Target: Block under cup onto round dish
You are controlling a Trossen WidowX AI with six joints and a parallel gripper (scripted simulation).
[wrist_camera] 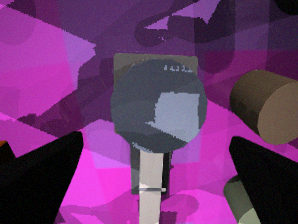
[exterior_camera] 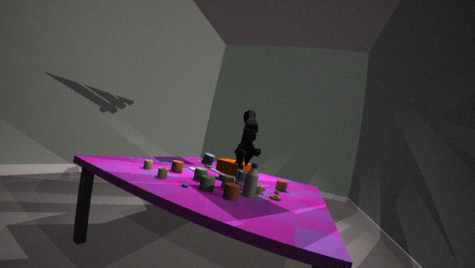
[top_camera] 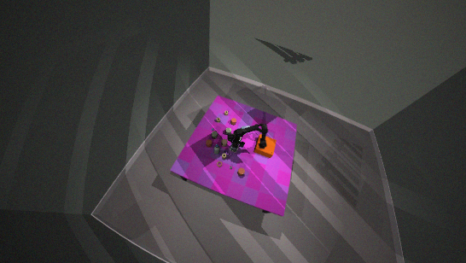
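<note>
Now: gripper tip 1 cm short of the blue-grey cup, 2 cm to the right of it and 6 cm above it. Round my gripper tip: grey block 8 cm below; then grey bottle 19 cm ahead, 8 cm to the left, 1 cm below.
</note>
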